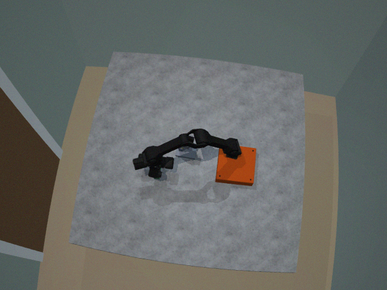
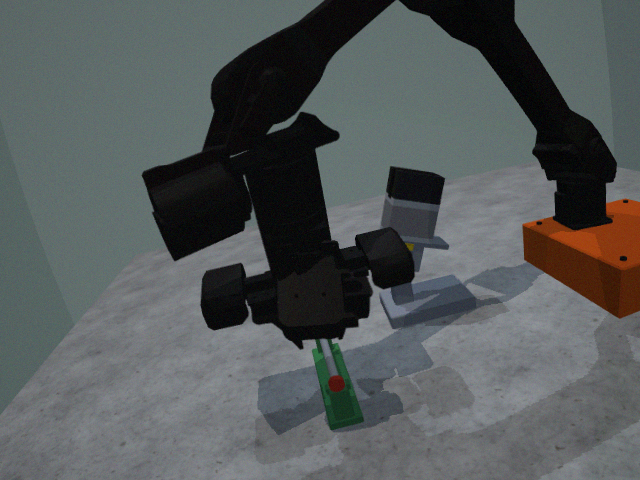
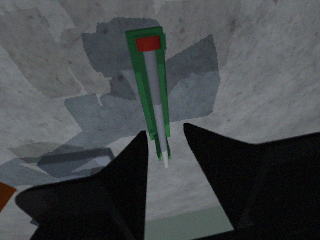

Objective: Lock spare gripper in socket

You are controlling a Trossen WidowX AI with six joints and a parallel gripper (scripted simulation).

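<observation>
Now: gripper tip 1 cm past the green cradle, 1 cm to the right of it and 3 cm above it. Also, from my gripper tip: spare gripper: 12 cm behind, 12 cm to the right, 8 cm above; grey mount: 12 cm behind, 12 cm to the right.
</observation>
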